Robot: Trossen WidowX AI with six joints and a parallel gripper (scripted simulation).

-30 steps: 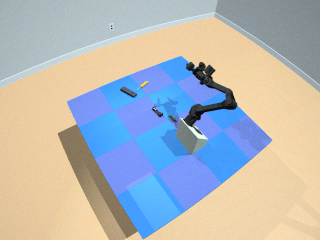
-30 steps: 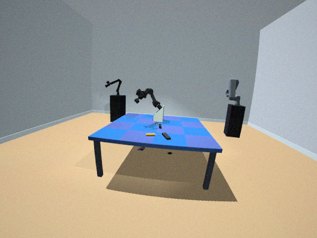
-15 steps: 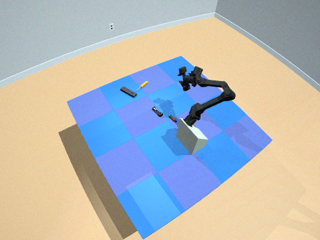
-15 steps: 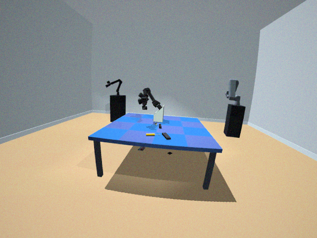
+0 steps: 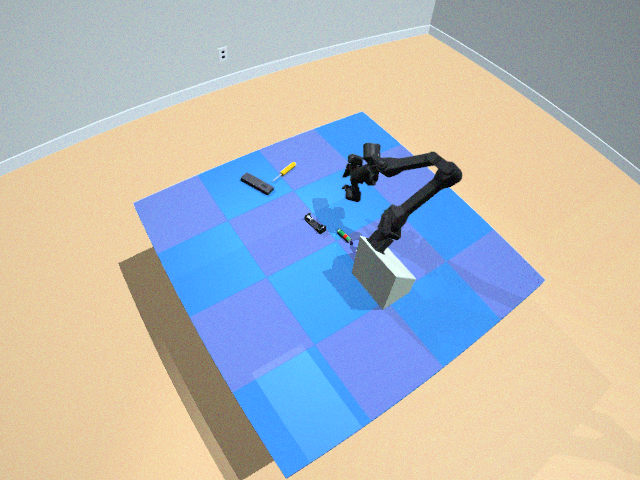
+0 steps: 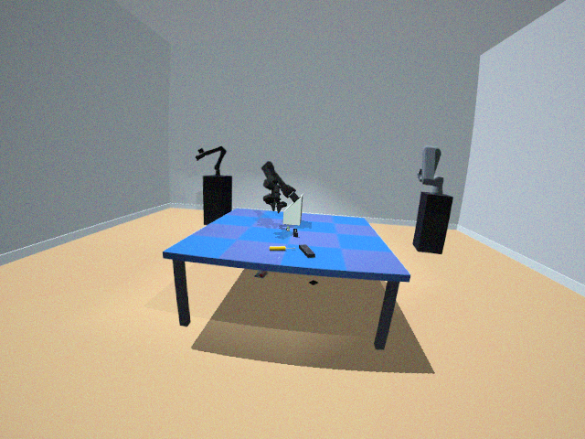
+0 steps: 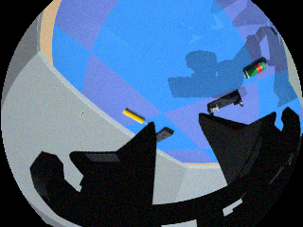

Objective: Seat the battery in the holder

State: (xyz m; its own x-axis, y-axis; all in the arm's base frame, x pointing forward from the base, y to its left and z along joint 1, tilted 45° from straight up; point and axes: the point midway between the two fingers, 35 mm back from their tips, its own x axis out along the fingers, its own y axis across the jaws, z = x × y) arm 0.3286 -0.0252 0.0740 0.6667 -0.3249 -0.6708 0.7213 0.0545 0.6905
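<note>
Right now the battery is 15 cm behind my gripper tip, 14 cm below it and 5 cm to the left of it. The rest, counted from my gripper tip: black remote 27 cm to the left, 27 cm ahead, 14 cm below; yellow-handled screwdriver 28 cm ahead, 14 cm to the left, 14 cm below.
</note>
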